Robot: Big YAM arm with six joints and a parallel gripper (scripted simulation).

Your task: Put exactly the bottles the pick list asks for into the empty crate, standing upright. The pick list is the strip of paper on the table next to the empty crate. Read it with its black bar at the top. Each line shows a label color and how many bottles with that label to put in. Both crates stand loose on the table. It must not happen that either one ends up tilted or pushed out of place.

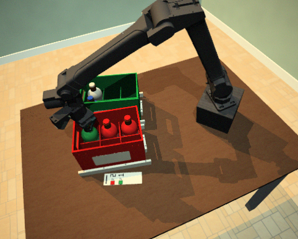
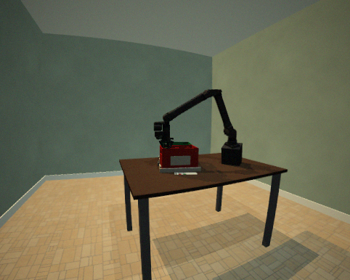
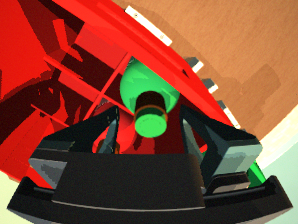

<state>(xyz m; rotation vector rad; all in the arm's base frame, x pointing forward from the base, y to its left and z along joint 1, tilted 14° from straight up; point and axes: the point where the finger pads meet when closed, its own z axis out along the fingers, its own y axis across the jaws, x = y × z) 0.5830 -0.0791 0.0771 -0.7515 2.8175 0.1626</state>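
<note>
Now: hand 6 cm above the green bottle. Round my hand: blue-capped bottle: 4 cm behind, 15 cm to the right, 6 cm below; then red crate: 8 cm behind, 5 cm to the left, 7 cm below; then red bottle: 18 cm behind, 2 cm to the left, 6 cm below.
</note>
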